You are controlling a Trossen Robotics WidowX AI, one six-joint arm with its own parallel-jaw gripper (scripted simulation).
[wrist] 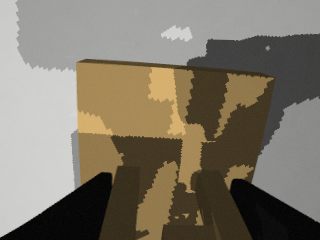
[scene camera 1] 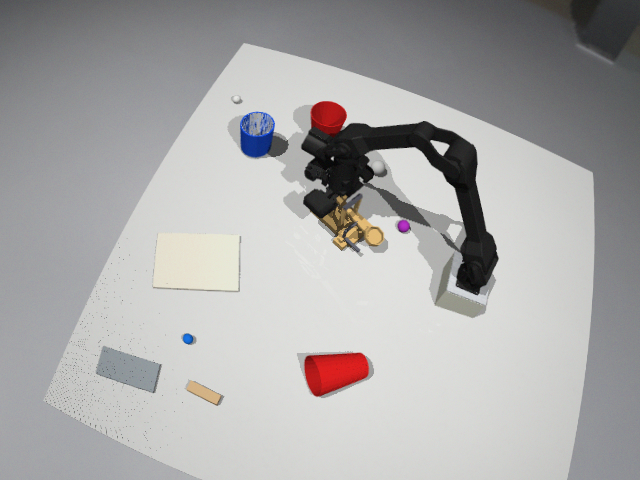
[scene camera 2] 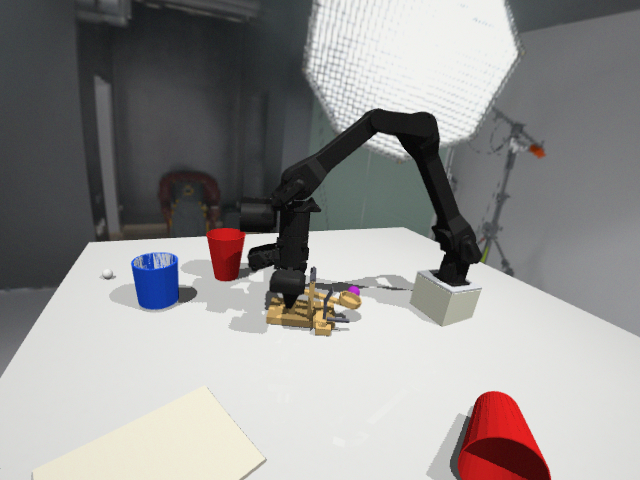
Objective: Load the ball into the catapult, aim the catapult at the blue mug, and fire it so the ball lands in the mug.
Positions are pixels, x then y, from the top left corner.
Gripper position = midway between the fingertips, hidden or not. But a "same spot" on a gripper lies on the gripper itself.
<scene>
My gripper shows in the wrist view (172, 186), in scene camera 1 and in scene camera 2. A catapult shows in the wrist view, in scene camera 1 (345, 221) and in scene camera 2. A grey slab shows in scene camera 1 (140, 373); in the wrist view it is out of frame, in scene camera 2 it is out of frame. A cream sheet shows in scene camera 1 (183, 261) and in scene camera 2 (195, 429); in the wrist view it is out of frame. One and the same spot on my gripper: (scene camera 1: 321, 203) is (scene camera 2: 295, 276). The same spot on the catapult: (wrist: 173, 137) is (scene camera 2: 282, 307).
</scene>
